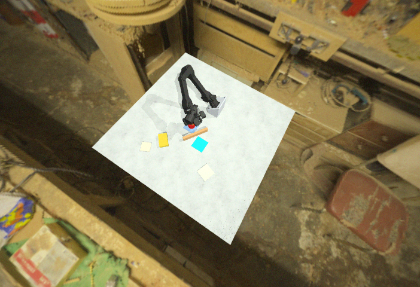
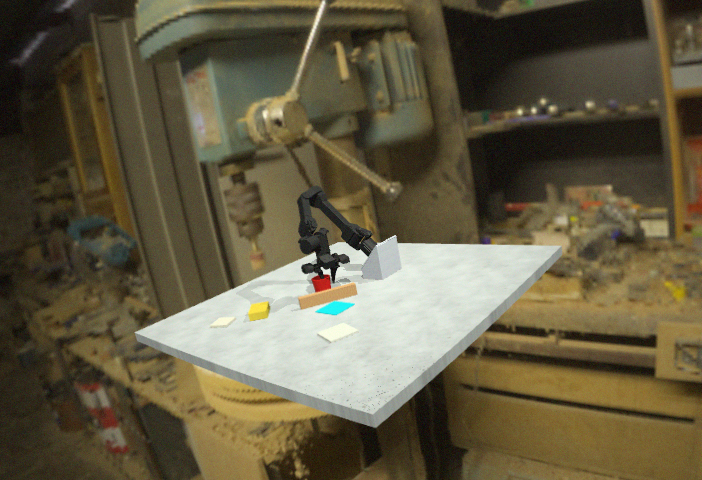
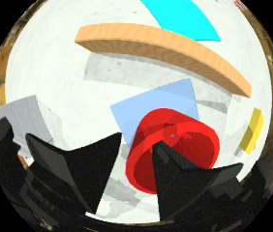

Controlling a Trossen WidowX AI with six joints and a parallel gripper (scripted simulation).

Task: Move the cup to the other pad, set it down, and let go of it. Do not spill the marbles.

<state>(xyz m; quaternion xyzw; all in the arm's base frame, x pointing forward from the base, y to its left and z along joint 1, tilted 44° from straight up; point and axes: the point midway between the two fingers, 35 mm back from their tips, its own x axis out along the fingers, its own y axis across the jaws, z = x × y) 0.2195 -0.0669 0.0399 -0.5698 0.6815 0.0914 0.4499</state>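
The cyan pad is 13 cm ahead of my gripper tip, 14 cm to the left of it and 5 cm below it. From my gripper tip the other things lie so: wooden bar: 8 cm ahead, 6 cm to the left, 2 cm below; yellow block: 27 cm ahead, 13 cm to the right, 2 cm below; red cup: 3 cm ahead, 2 cm to the right.
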